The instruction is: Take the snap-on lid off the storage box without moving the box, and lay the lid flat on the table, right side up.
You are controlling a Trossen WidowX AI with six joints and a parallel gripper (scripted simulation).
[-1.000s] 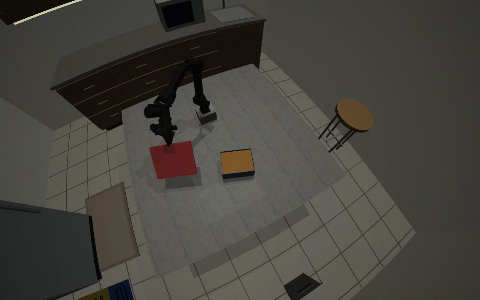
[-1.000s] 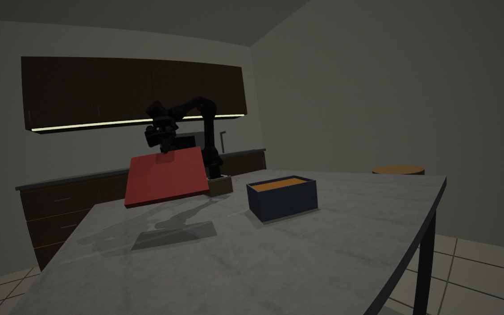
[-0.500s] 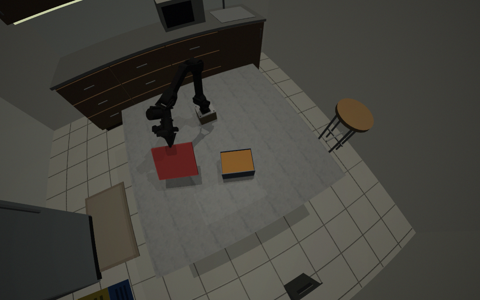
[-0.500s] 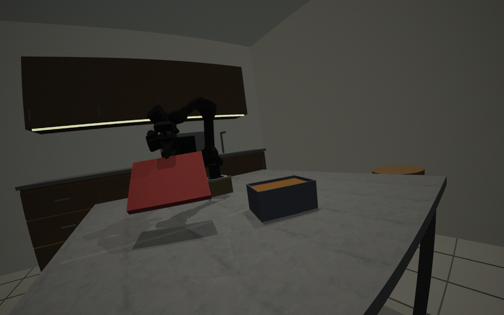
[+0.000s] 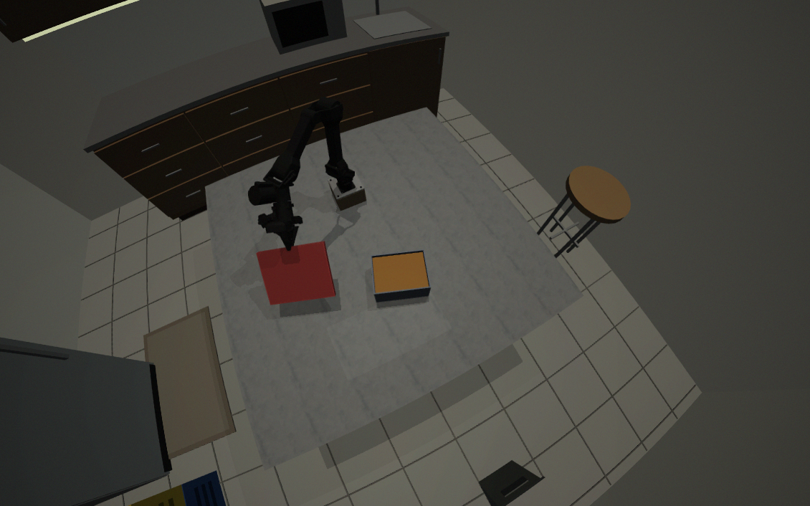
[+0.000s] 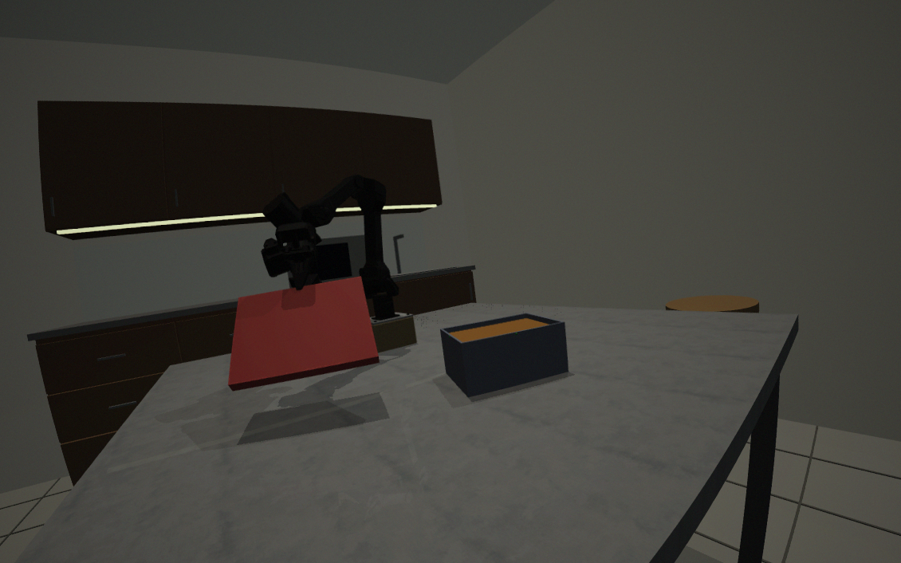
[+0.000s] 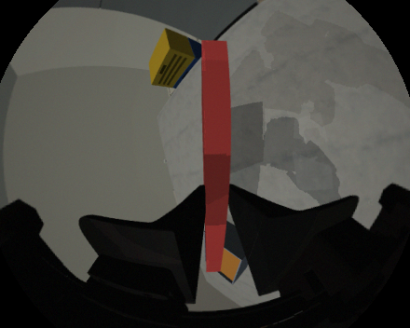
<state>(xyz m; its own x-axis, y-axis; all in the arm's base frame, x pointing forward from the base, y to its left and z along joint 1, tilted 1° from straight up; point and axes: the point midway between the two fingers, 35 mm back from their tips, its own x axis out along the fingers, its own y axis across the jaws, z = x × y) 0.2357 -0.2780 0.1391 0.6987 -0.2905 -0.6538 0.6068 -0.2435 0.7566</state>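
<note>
The red lid is 60 mm ahead of my gripper tip, 50 mm below it and 20 mm to the right of it. From my gripper tip the other things lie so: storage box 300 mm to the left, 200 mm ahead, 150 mm below.
</note>
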